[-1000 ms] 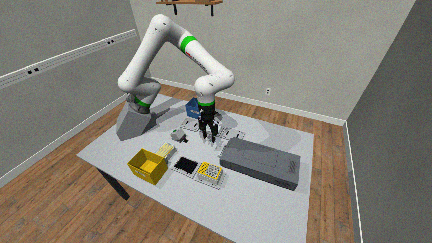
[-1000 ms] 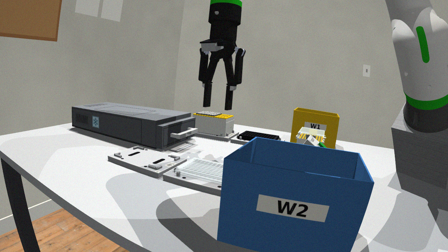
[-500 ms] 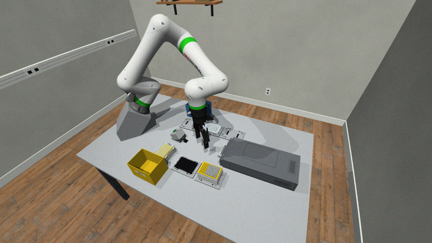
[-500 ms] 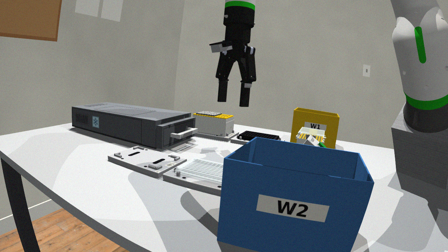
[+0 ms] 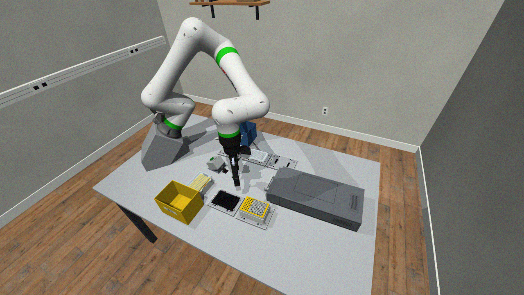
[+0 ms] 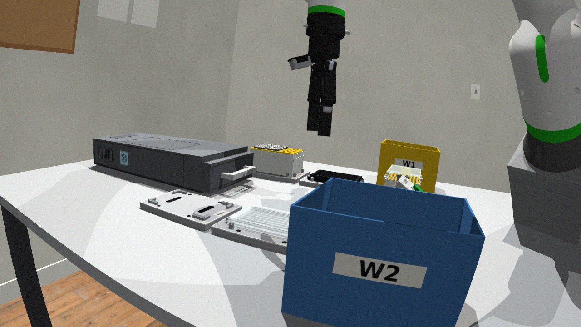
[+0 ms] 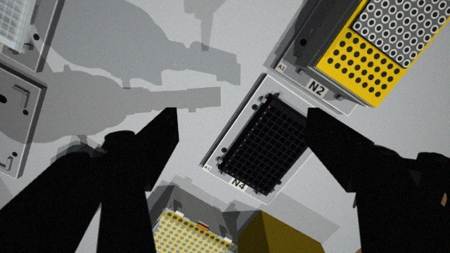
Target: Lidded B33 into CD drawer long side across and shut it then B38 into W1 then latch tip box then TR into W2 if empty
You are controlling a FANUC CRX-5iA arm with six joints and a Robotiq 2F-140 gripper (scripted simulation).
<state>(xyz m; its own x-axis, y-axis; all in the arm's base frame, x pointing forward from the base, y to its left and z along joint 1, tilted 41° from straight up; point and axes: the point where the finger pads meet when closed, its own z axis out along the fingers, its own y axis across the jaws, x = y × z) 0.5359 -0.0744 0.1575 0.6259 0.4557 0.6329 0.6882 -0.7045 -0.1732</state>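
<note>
Right now the black assay plate is 20 mm behind my hand, 90 mm to the right of it and 140 mm below it. Round my hand: clear plate lid: 210 mm ahead, 170 mm to the left, 130 mm below; then DONE key box: 260 mm behind, 50 mm to the left, 110 mm below; then tip rack TR: 150 mm ahead, 50 mm to the right, 100 mm below.
</note>
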